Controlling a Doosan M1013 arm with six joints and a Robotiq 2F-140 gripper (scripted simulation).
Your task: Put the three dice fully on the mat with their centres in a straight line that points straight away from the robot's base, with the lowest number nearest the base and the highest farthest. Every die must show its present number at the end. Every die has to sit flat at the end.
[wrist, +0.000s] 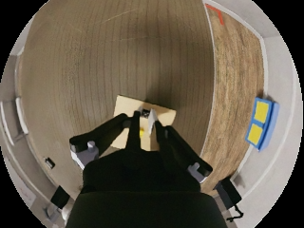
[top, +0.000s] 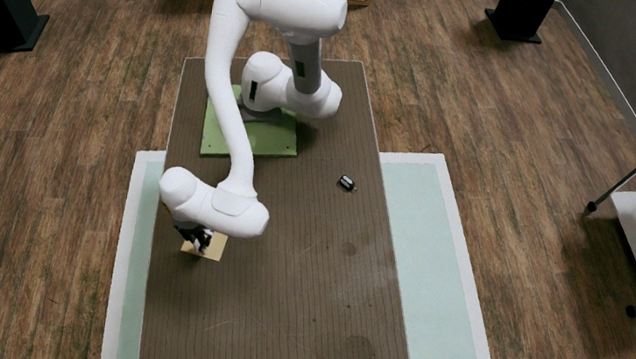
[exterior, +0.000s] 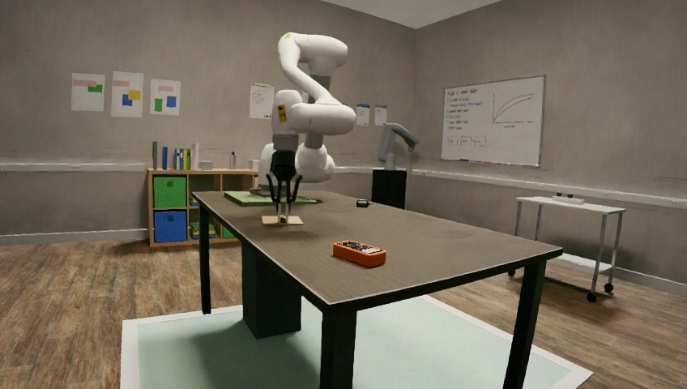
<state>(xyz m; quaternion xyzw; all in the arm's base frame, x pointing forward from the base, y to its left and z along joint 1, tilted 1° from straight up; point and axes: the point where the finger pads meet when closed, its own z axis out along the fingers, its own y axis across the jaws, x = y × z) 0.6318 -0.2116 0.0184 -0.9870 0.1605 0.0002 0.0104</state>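
Right now the small dark die is 30 mm below my hand. From my hand the other things lie so: yellow die: 40 mm behind, 30 mm below, 20 mm to the left; then mat: 40 mm below, 40 mm behind, 20 mm to the left; then green die: 90 mm behind, 30 mm to the left, 30 mm below.
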